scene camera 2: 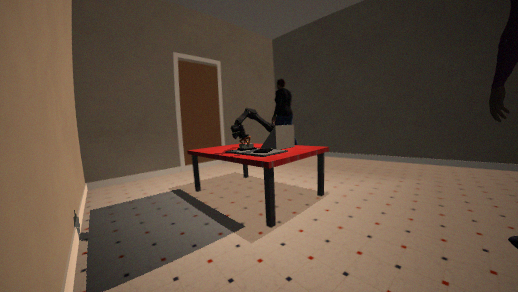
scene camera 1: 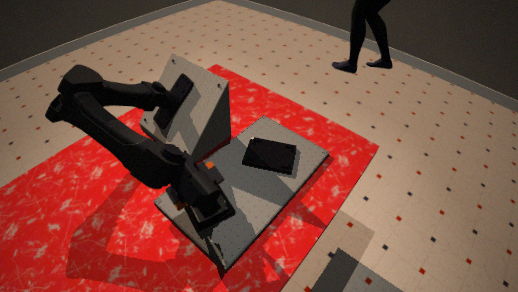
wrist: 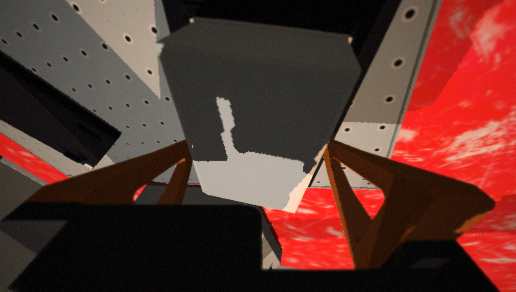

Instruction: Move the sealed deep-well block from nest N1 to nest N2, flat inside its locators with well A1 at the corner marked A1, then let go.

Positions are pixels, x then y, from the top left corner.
Labels:
My gripper [wrist: 258, 146] is open and touches a pale grey block [wrist: 258, 103].

